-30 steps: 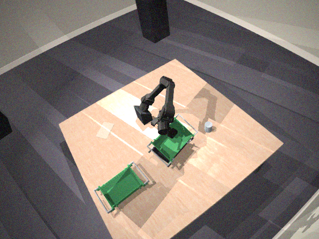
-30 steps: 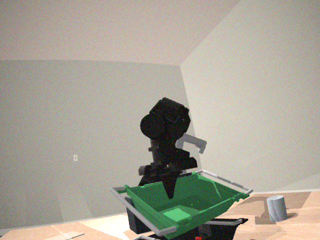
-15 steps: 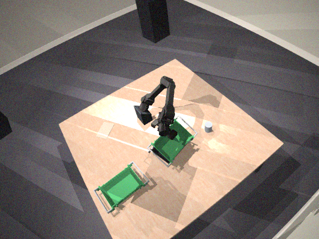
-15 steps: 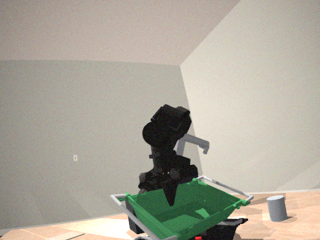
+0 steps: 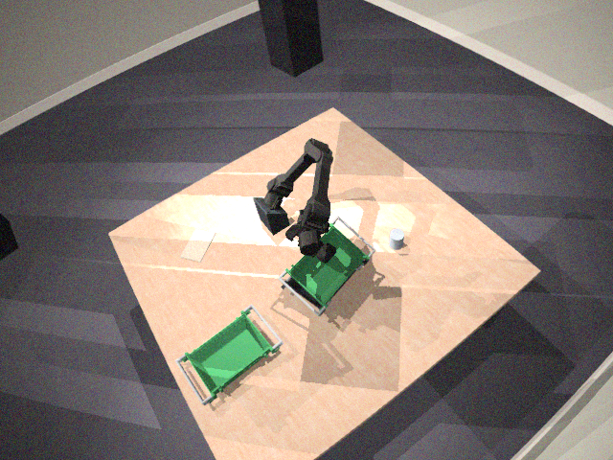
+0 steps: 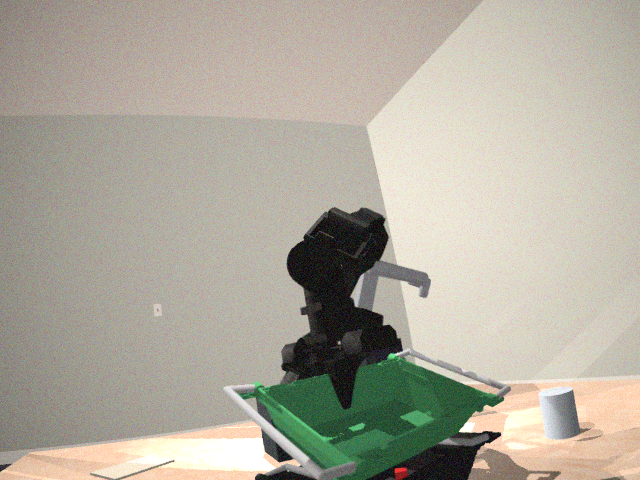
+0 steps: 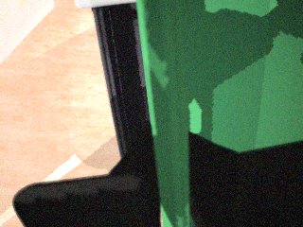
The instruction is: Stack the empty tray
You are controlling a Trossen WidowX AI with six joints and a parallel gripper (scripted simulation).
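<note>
Right now the green tray is 70 mm ahead of my gripper tip, 10 mm to the left of it and 10 mm above it. Round my gripper tip: flat pale sheet (460 mm behind, 270 mm to the right, 120 mm below).
</note>
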